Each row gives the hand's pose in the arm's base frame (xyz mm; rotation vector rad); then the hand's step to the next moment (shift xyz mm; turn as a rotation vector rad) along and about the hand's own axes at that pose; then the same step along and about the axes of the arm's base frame.
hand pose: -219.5 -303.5 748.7 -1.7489 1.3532 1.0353
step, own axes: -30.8 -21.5 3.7 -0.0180 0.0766 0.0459
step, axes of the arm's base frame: 15.9 21.2 26.9 -0.0853 0.0308 -0.0080
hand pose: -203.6 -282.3 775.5 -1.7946 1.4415 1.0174
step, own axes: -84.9 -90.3 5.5 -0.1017 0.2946 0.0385
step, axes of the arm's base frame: 77.8 66.9 69.7 -0.3060 0.0195 0.0680
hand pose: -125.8 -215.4 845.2 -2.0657 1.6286 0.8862
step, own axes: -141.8 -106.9 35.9 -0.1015 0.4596 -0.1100
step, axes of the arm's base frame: 74.1 154.8 58.2 -0.4270 -0.1182 0.1931
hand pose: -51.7 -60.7 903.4 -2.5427 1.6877 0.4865
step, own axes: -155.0 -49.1 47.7 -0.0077 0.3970 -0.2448
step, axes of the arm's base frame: -21.5 167.9 -7.2 -0.3059 -0.2054 0.2861
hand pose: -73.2 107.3 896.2 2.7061 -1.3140 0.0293
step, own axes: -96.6 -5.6 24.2 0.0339 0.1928 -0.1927
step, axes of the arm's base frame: -56.5 75.8 -31.9 -0.1222 -0.1197 0.2149
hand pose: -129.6 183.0 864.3 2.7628 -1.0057 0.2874
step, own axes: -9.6 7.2 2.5 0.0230 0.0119 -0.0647
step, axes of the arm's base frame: -11.6 -0.1 -4.0 0.0020 -0.0075 0.0693
